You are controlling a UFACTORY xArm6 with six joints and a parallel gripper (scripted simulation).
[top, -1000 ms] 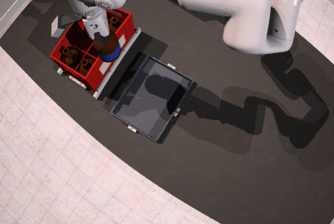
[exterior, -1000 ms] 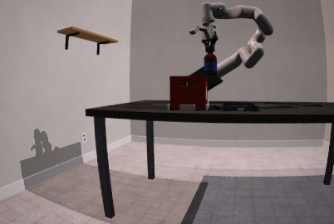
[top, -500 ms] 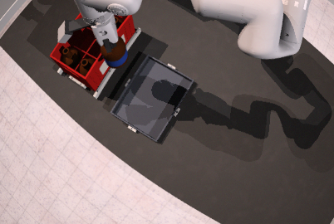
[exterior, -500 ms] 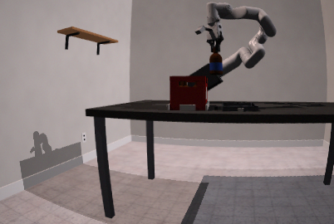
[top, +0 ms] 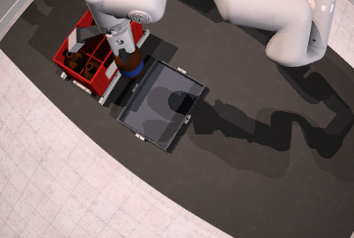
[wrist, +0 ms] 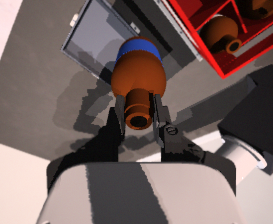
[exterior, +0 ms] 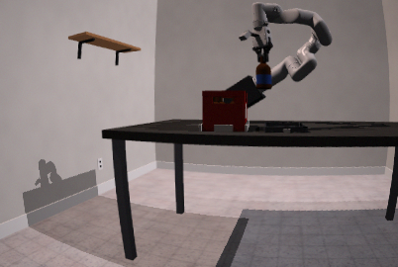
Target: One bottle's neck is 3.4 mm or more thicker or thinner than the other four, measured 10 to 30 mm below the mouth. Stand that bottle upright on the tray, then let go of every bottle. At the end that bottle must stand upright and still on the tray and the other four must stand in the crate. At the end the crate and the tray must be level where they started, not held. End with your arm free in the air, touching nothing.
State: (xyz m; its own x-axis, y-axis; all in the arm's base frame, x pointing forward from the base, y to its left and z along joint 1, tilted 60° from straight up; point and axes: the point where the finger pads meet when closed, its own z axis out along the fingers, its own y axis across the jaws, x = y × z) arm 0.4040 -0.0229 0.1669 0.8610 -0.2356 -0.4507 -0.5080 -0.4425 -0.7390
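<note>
Right now the dark flat tray is 10 mm behind my hand, 100 mm to the left of it and 320 mm below it. From my hand the other things lie so: red crate: 10 mm ahead, 180 mm to the right, 250 mm below.
</note>
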